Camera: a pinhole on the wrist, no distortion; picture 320 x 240 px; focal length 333.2 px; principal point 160.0 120.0 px. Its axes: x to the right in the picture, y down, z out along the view. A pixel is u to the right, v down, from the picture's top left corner.
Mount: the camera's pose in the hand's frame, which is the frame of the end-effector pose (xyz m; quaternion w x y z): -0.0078 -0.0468 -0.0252 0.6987 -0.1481 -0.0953 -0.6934
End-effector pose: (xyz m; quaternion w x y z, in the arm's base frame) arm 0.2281 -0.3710 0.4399 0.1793 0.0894 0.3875 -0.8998
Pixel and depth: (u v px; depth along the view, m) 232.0 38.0 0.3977
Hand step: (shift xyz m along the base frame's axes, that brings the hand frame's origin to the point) 0.0635 -0.2662 0.2800
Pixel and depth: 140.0 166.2 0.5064
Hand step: -0.0398 -0.4389 0.1656
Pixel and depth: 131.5 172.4 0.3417
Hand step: -0.0327 -0.2841 0.1074
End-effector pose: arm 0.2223 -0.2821 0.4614 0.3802 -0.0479 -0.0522 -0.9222
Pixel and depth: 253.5 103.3 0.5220
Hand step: 0.0151 0.0690 0.5112
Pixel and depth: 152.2 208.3 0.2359
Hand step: -0.0144 -0.0514 0.1990
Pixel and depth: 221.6 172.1 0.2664
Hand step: -0.0287 -0.0038 0.2426
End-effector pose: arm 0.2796 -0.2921 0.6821 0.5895 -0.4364 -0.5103 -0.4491
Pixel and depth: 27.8 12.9 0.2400
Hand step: 0.0798 0.2014 -0.0588
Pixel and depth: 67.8 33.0 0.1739
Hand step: 0.0269 0.1376 -0.0322
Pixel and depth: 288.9 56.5 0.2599
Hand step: -0.1081 0.2410 -0.0080
